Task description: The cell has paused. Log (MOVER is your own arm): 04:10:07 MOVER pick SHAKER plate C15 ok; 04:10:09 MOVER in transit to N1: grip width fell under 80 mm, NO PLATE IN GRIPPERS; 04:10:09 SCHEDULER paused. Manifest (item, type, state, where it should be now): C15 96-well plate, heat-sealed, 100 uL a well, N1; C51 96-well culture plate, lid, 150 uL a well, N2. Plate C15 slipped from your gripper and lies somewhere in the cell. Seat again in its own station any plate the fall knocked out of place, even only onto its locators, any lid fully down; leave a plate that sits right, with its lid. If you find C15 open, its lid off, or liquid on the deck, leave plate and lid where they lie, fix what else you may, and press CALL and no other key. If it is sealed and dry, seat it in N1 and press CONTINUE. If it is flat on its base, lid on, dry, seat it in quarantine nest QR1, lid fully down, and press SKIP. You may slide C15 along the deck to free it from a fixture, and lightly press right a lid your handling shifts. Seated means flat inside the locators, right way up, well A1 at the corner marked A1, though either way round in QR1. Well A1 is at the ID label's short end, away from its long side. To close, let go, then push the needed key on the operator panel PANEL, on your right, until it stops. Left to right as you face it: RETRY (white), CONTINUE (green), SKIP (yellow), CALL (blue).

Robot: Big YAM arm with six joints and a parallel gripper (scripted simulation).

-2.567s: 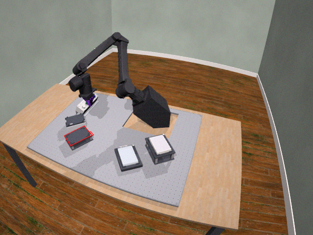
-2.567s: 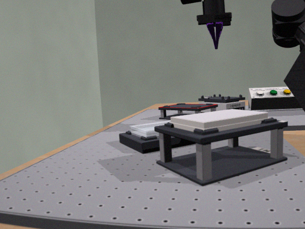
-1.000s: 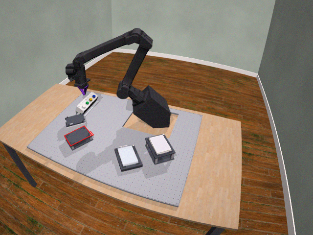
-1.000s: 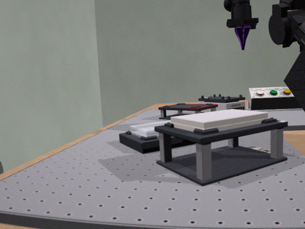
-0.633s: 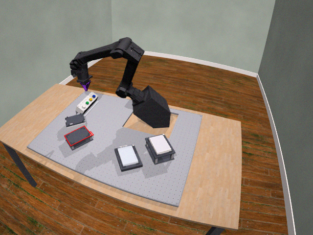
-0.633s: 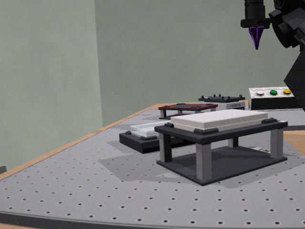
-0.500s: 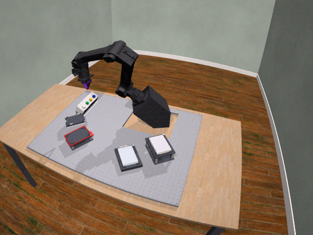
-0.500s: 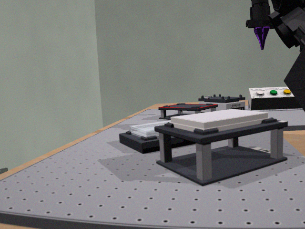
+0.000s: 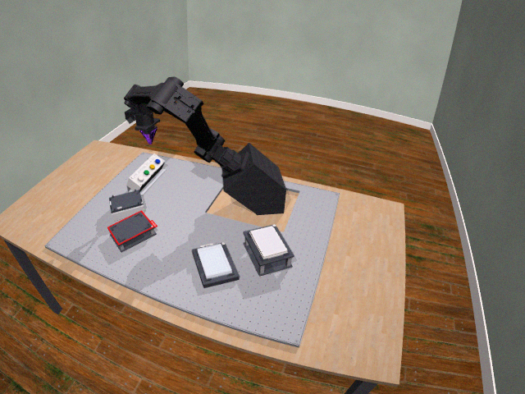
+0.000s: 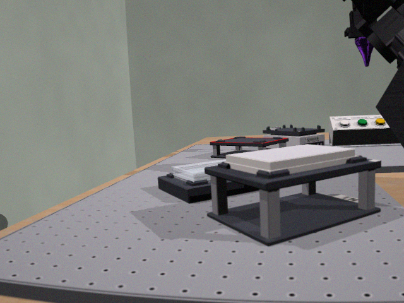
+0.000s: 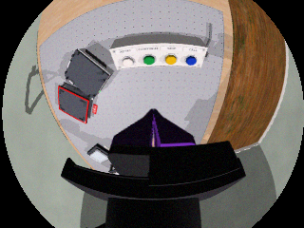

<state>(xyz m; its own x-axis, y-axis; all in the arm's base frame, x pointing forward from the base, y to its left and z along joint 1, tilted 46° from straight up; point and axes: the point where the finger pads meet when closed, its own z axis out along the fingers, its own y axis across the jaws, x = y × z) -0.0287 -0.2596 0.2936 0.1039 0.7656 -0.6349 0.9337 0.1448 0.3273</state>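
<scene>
My gripper is now 160 mm above the green key and 40 mm to the left of it. From my hand the other things lie so: blue key: 160 mm below, 100 mm behind, 40 mm to the right; then white key: 160 mm below, 50 mm to the right, 50 mm ahead; then yellow key: 160 mm below, 50 mm behind, 40 mm to the right.
</scene>
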